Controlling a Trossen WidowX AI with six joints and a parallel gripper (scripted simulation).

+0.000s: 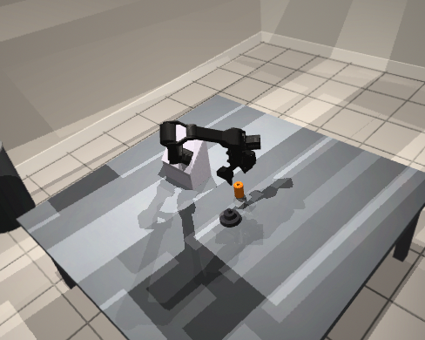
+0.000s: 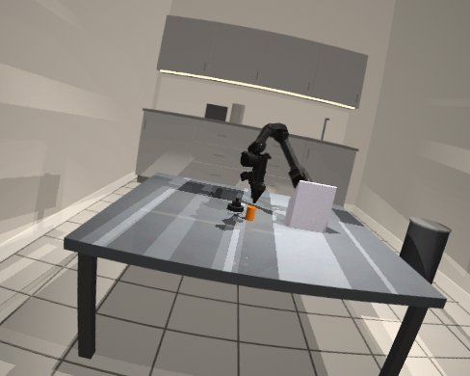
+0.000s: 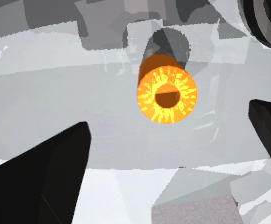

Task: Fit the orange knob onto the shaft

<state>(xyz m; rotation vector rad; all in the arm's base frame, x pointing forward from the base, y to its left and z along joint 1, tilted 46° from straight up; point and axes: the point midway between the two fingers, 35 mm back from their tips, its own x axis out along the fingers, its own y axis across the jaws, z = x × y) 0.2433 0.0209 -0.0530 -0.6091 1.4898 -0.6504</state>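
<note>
The orange knob lies 6 cm below my gripper tip. From my gripper tip the other things lie so: round dark pedestal (14 cm to the right, 6 cm below, 6 cm ahead).
</note>
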